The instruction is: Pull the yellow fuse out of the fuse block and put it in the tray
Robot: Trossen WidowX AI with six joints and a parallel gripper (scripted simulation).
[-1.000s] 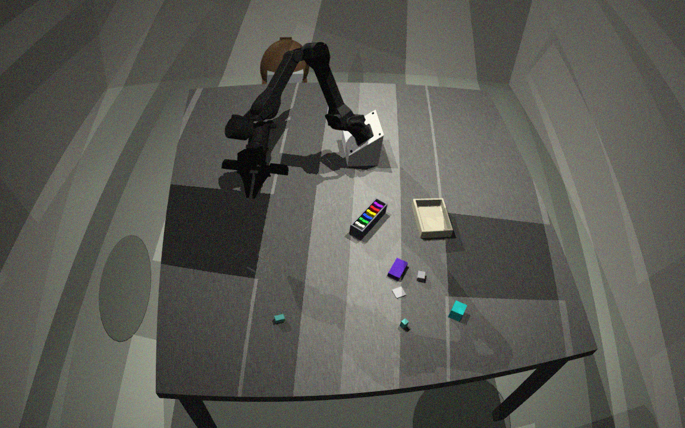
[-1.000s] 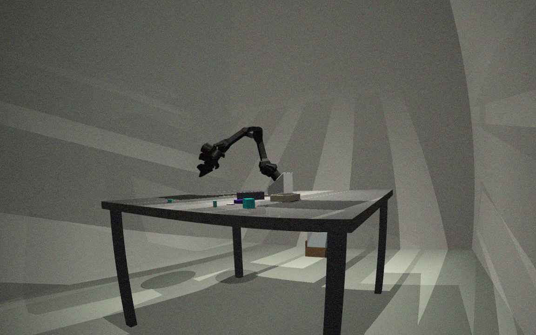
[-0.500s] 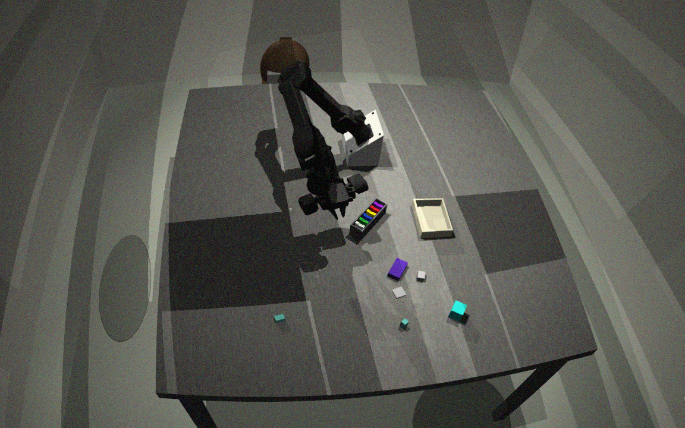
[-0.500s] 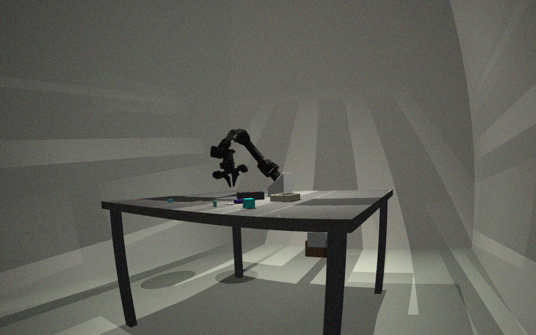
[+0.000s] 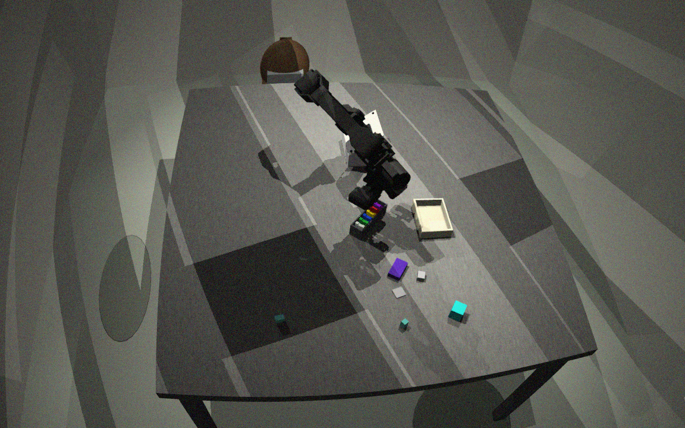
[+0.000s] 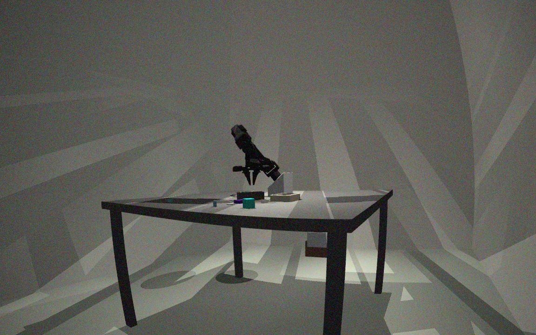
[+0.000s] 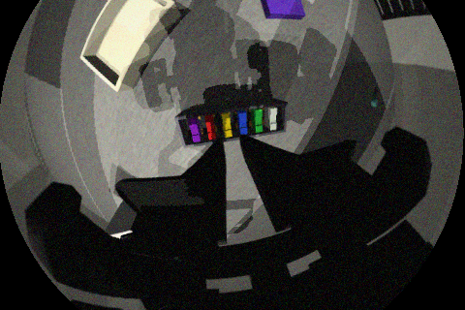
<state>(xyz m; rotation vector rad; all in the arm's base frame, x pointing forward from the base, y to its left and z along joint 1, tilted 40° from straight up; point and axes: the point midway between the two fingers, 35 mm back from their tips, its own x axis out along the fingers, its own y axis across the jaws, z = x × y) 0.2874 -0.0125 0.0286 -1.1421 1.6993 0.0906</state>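
My gripper tip is 5 cm above the yellow fuse. Also, from my gripper tip: beige tray: 19 cm to the left, 7 cm below, 2 cm ahead.
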